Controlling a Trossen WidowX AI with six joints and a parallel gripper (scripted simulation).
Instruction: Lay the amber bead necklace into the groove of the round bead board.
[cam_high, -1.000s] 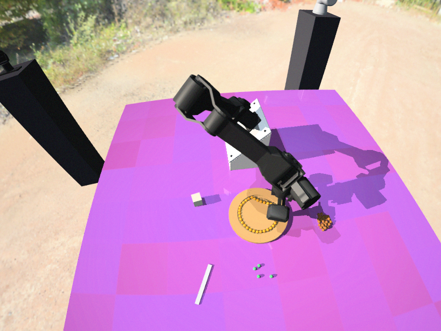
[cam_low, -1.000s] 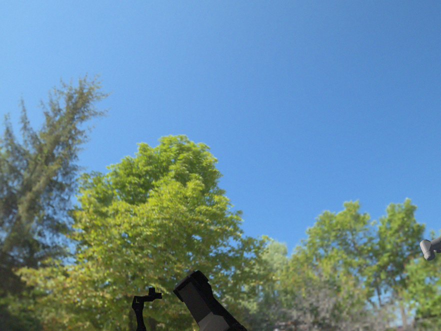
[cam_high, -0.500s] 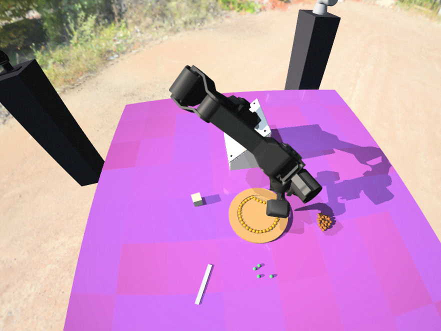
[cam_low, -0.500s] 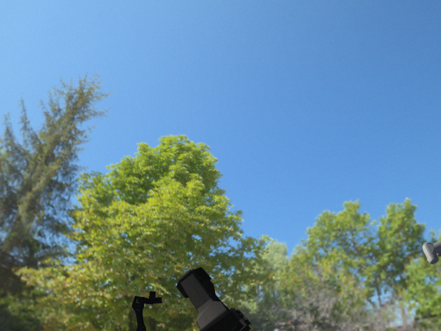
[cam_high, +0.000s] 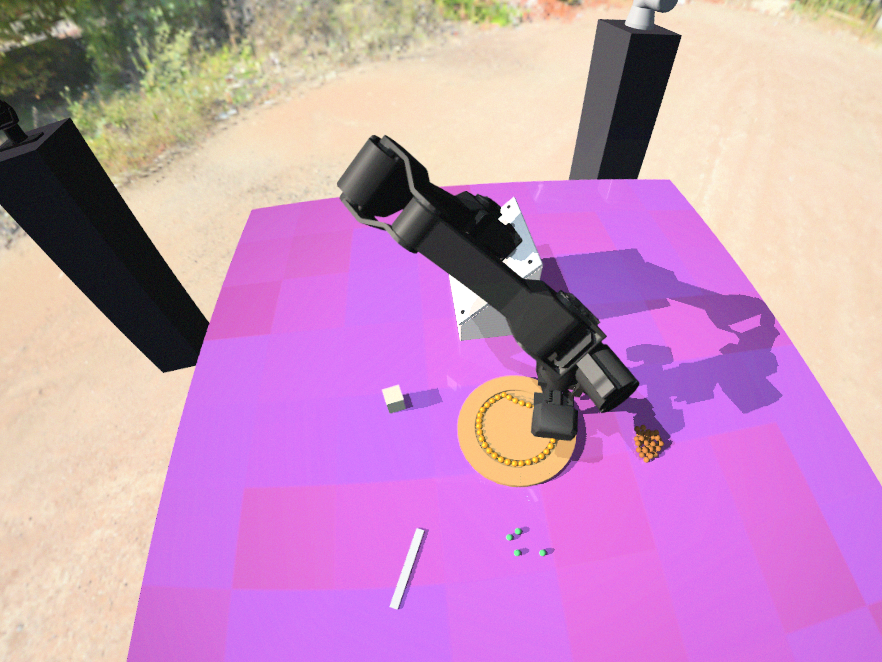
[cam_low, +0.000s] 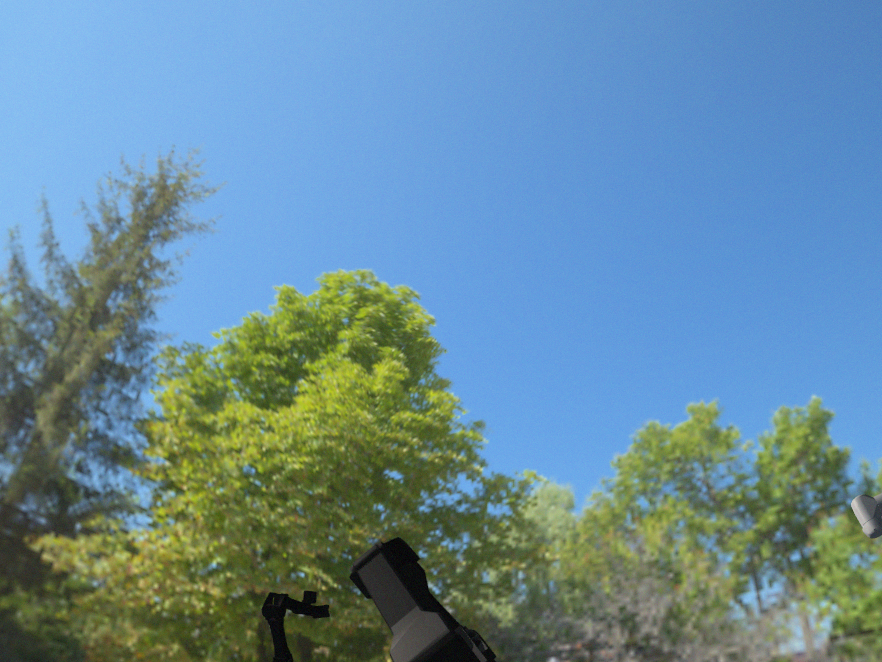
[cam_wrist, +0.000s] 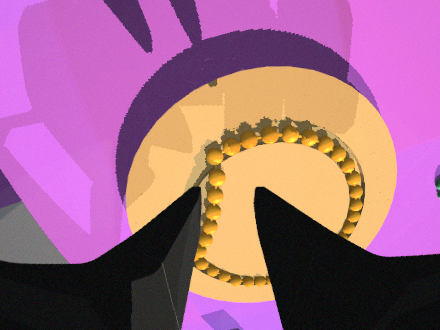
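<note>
Right now my gripper tip is 1 cm short of the round tan bead board, 5 cm to the left of it and 3 cm above it. Round my gripper tip: small cream cube: 9 cm behind, 24 cm to the right, 2 cm below; then white bar: 18 cm ahead, 28 cm to the right, 4 cm below.
</note>
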